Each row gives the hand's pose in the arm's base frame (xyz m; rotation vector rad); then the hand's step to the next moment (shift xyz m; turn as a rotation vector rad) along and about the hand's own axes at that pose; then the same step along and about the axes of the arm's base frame.
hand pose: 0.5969 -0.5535 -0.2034 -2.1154 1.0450 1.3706
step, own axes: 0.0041 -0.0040 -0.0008 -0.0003 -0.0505 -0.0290
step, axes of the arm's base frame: 0.0045 0.0005 -0.0036 0.0560 0.0125 0.0099
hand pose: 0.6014 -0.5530 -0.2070 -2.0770 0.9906 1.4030
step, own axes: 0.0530 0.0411 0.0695 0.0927 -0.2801 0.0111
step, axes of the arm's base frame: -0.0613 0.0053 -0.0744 0.2283 0.1593 -0.0985
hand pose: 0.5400 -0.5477 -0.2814 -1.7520 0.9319 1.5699
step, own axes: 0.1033 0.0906 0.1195 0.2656 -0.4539 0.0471
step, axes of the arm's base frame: -0.1369 0.0342 -0.1151 0.3594 0.2694 -0.2776
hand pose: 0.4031 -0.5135 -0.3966 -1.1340 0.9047 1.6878
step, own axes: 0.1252 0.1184 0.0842 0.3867 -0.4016 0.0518
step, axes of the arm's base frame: -0.1598 0.0688 -0.0807 0.2860 0.2882 -0.3856
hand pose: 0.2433 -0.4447 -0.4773 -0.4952 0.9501 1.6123
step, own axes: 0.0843 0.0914 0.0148 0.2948 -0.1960 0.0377
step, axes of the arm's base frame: -0.1068 0.0602 -0.0255 0.1132 0.2150 -0.2602
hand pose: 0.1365 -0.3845 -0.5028 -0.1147 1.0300 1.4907
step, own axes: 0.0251 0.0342 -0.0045 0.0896 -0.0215 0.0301
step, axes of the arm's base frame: -0.0369 0.0214 -0.0004 0.0114 0.0833 -0.0483
